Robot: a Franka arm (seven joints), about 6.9 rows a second.
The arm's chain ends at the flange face. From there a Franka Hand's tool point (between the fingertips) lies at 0.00 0.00 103.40 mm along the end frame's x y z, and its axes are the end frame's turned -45 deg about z.
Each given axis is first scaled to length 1.
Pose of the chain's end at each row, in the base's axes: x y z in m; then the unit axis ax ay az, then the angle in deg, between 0 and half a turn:
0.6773, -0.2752, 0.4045, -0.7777, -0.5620, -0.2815, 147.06
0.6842, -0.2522, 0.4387, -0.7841, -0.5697, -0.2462, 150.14
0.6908, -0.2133, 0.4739, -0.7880, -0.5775, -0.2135, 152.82
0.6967, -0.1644, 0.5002, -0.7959, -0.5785, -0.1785, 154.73
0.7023, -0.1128, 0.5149, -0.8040, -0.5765, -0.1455, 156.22
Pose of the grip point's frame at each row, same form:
0.6873, -0.2014, 0.3328, -0.4890, -0.7934, -0.3625, 161.75
0.6921, -0.1848, 0.3607, -0.4947, -0.8073, -0.3219, 163.09
0.6964, -0.1520, 0.3908, -0.4976, -0.8195, -0.2844, 164.17
0.6991, -0.1089, 0.4130, -0.5062, -0.8263, -0.2469, 164.43
0.7014, -0.0627, 0.4245, -0.5158, -0.8300, -0.2124, 164.38

